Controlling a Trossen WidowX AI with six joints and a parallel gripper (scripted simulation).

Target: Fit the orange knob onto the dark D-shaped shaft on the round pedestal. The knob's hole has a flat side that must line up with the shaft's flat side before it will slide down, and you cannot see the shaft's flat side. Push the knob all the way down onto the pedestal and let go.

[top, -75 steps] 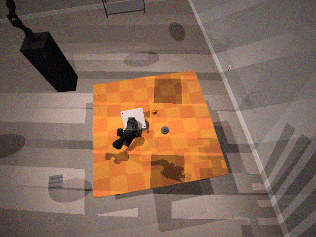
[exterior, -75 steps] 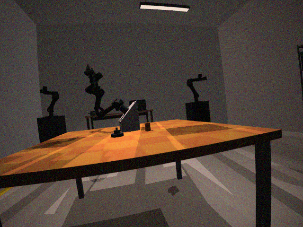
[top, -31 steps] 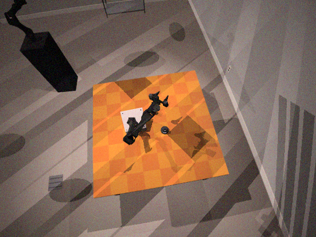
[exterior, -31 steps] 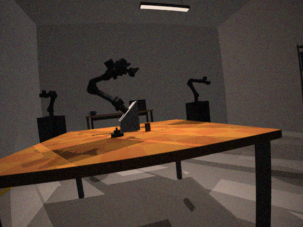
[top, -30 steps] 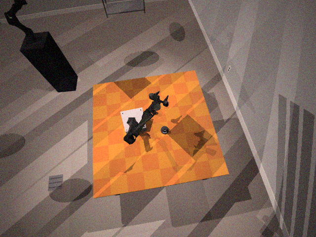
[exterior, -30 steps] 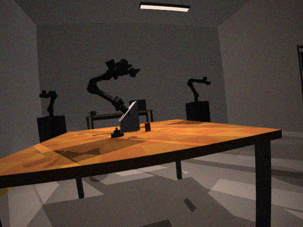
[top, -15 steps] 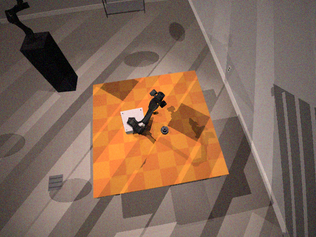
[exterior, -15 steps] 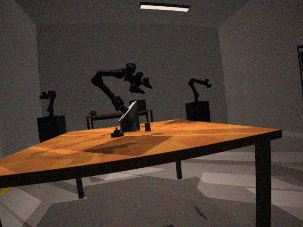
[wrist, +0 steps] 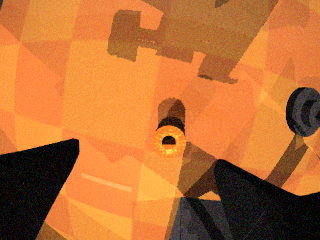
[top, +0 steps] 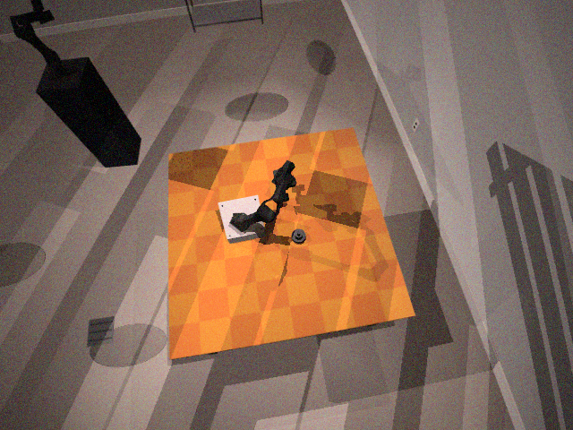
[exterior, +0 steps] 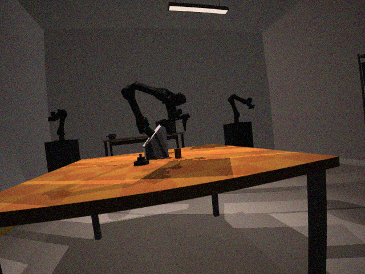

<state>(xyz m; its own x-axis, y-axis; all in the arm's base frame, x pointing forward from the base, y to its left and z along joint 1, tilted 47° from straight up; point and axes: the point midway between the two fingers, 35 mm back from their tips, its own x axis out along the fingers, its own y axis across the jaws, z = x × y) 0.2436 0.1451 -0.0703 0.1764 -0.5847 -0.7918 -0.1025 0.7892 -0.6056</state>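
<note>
The orange knob is 120 mm below my gripper tip, 20 mm behind it and 10 mm to the right of it. The rest, counted from my gripper tip: round dark pedestal: 230 mm to the right, 120 mm below, 70 mm ahead.
</note>
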